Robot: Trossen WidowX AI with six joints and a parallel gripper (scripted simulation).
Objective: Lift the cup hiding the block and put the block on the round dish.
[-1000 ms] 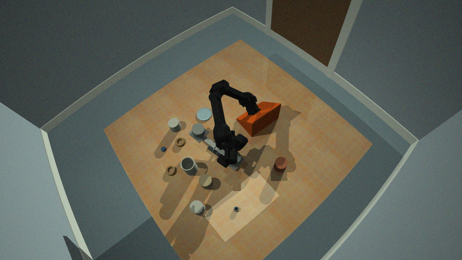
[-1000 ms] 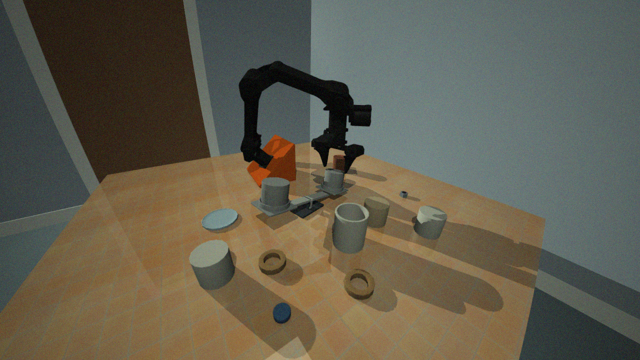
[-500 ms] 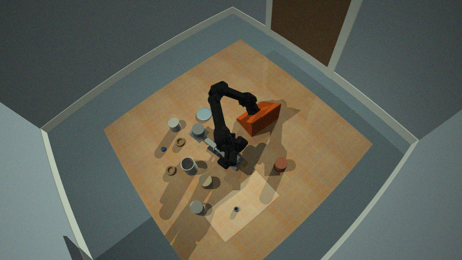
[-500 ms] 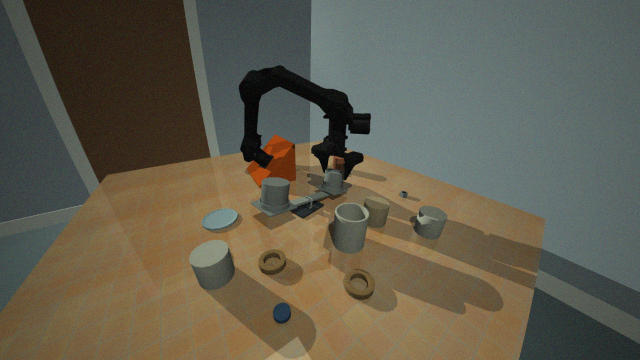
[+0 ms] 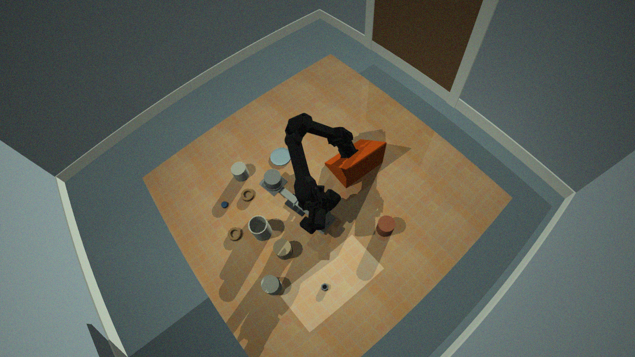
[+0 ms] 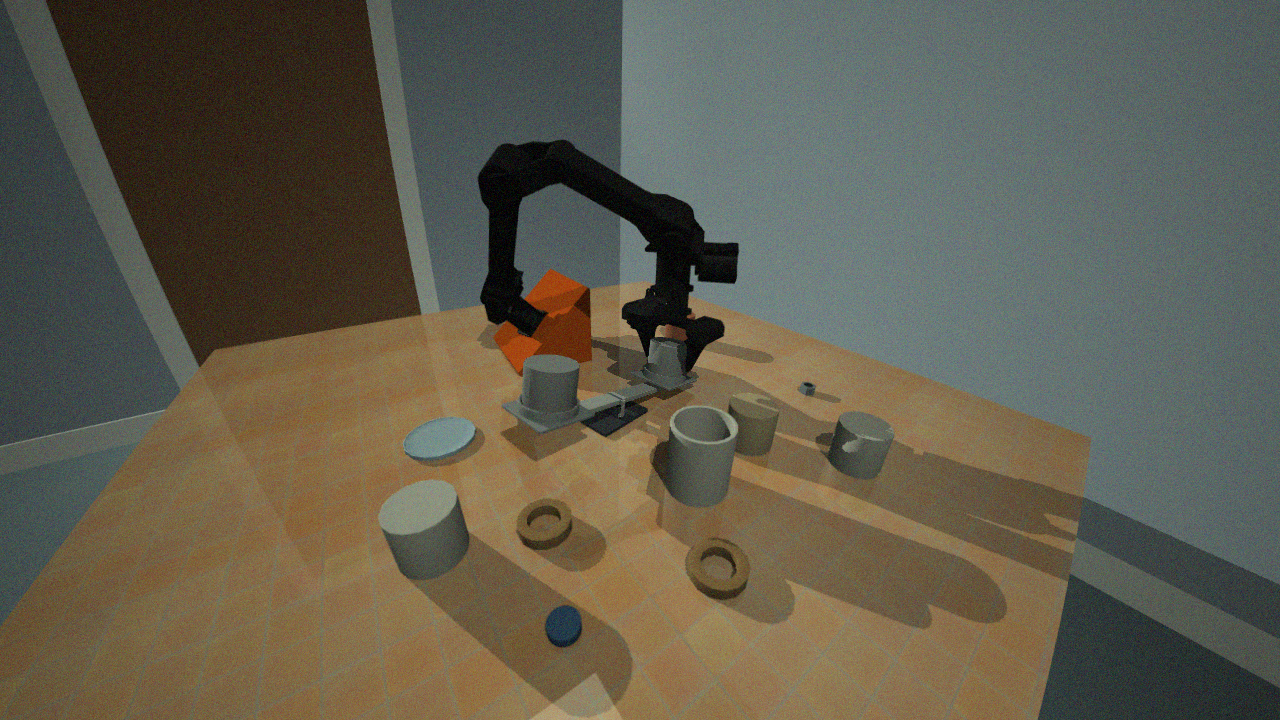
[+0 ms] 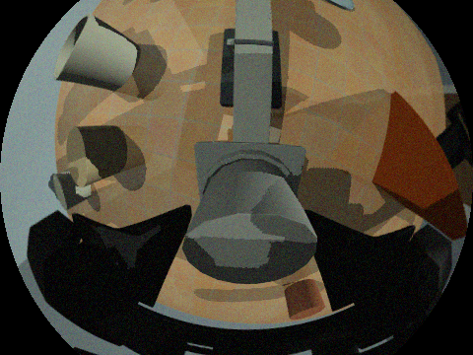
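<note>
Right now my gripper tip is 15 cm past the red cylinder, 20 cm to the right of it and 1 cm above it. Round my gripper tip: balance 2 cm ahead, 14 cm to the right, 1 cm below; open-topped cup 21 cm ahead, 15 cm to the right, 1 cm below; pale green block 1 cm below.
</note>
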